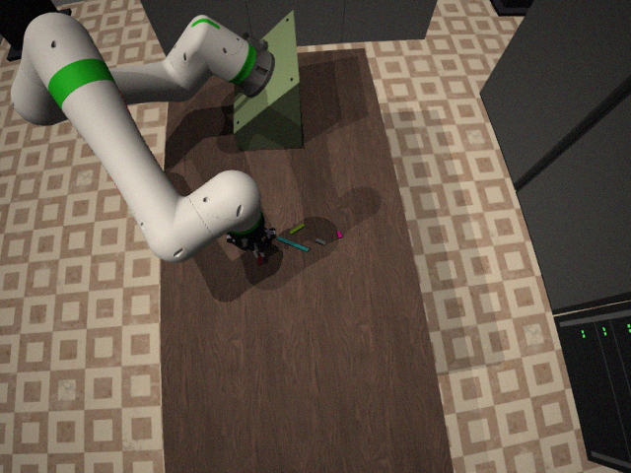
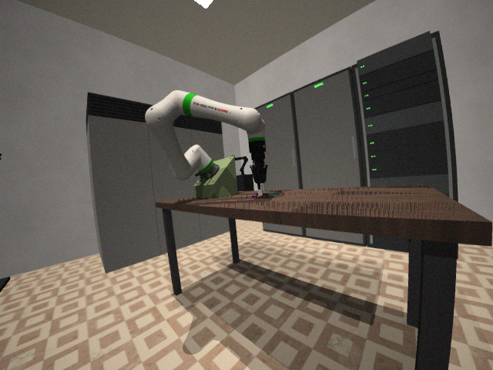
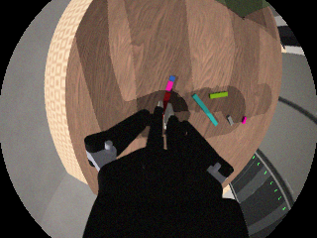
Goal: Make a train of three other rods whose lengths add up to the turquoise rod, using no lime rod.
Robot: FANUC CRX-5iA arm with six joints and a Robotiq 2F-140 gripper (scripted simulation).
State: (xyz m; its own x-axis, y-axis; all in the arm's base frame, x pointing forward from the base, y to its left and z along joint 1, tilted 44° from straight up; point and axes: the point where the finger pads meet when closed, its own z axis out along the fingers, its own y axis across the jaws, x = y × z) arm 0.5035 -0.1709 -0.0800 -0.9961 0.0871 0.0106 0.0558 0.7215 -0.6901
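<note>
The red rod is 30 mm below my hand. From my hand the other things lie so: lime rod (60 mm behind, 120 mm to the left, 40 mm below); then small blue rod (60 mm behind, 40 mm below); then turquoise rod (20 mm behind, 100 mm to the left, 40 mm below).
</note>
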